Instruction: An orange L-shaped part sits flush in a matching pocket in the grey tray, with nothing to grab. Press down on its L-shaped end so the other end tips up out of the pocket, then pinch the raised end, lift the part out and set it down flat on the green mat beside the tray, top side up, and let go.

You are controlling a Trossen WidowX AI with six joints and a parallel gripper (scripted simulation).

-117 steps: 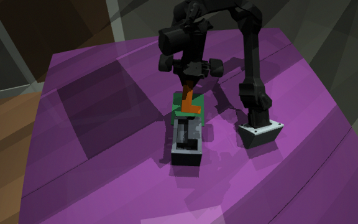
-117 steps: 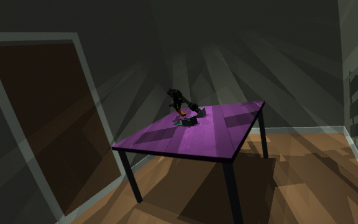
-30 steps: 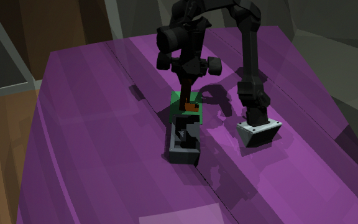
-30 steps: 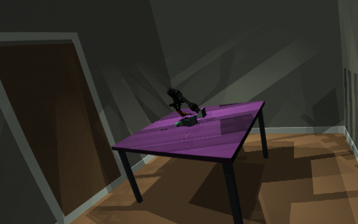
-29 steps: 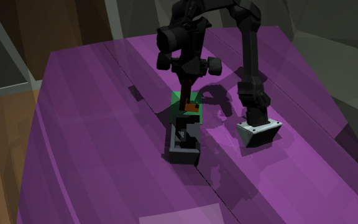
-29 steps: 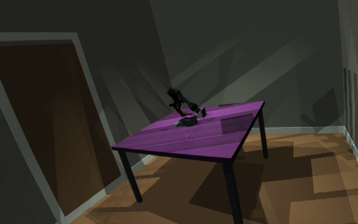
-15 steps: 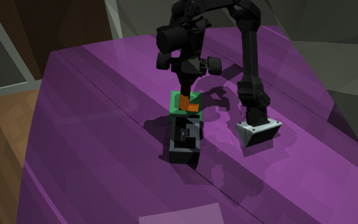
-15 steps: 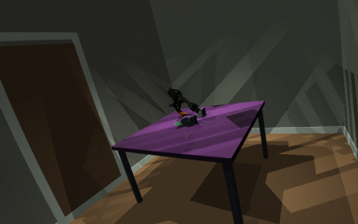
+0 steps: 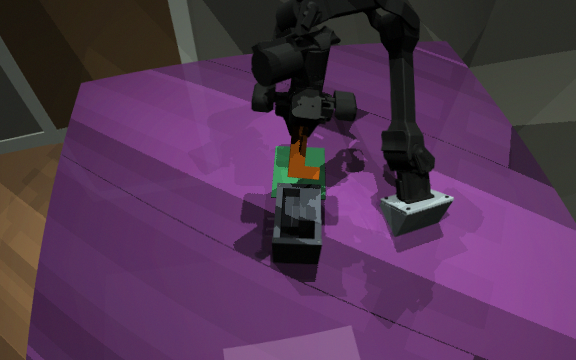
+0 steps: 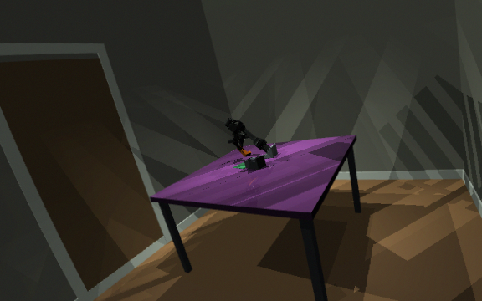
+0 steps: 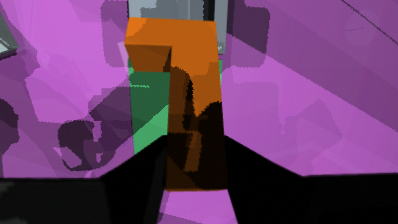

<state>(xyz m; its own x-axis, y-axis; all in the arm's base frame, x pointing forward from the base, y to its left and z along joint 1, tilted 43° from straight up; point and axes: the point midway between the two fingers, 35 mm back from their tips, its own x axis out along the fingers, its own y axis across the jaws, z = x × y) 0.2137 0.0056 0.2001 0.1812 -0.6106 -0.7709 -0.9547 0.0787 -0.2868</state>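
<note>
Now: the orange L-shaped part 40 mm to the left of my gripper tip and 30 mm below it. Round my gripper tip: green mat: 10 mm behind, 20 mm to the right, 170 mm below.
</note>
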